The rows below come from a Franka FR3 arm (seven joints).
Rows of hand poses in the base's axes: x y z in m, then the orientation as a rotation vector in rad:
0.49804 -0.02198 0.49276 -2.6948 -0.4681 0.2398
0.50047 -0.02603 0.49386 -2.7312 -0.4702 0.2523
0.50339 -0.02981 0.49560 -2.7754 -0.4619 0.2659
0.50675 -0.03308 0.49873 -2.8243 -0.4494 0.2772
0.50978 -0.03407 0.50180 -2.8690 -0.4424 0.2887
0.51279 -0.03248 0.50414 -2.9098 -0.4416 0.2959
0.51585 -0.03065 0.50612 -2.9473 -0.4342 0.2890
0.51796 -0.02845 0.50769 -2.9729 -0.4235 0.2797
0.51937 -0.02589 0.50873 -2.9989 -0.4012 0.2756
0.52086 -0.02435 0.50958 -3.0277 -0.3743 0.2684
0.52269 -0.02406 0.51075 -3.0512 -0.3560 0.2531
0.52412 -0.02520 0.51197 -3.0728 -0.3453 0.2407
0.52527 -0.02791 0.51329 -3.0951 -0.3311 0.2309
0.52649 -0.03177 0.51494 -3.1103 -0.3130 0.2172
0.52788 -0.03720 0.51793 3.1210 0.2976 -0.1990
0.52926 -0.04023 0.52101 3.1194 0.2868 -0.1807
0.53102 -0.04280 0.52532 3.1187 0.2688 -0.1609
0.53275 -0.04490 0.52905 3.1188 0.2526 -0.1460
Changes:
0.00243 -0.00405 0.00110 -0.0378 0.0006 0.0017
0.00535 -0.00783 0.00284 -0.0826 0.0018 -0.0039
0.00871 -0.01110 0.00597 -0.1312 0.0009 -0.0127
0.01174 -0.01209 0.00904 -0.1763 0.0000 -0.0172
0.01475 -0.01050 0.01138 -0.2171 -0.0039 -0.0179
0.01781 -0.00867 0.01336 -0.2516 -0.0150 -0.0248
0.01992 -0.00647 0.01493 -0.2739 -0.0246 -0.0336
0.02133 -0.00391 0.01597 -0.2971 -0.0292 -0.0491
0.02282 -0.00237 0.01682 -0.3224 -0.0356 -0.0678
0.02465 -0.00208 0.01799 -0.3416 -0.0472 -0.0818
0.02608 -0.00322 0.01921 -0.3601 -0.0577 -0.0904
0.02723 -0.00593 0.02053 -0.3796 -0.0662 -0.1006
0.02845 -0.00979 0.02218 -0.3916 -0.0751 -0.1138
0.02984 -0.01522 0.02517 -0.3989 -0.0862 -0.1258
0.03122 -0.01825 0.02825 -0.4015 -0.0968 -0.1345
0.03298 -0.02082 0.03256 -0.4041 -0.1074 -0.1480
0.03471 -0.02292 0.03629 -0.4057 -0.1150 -0.1599

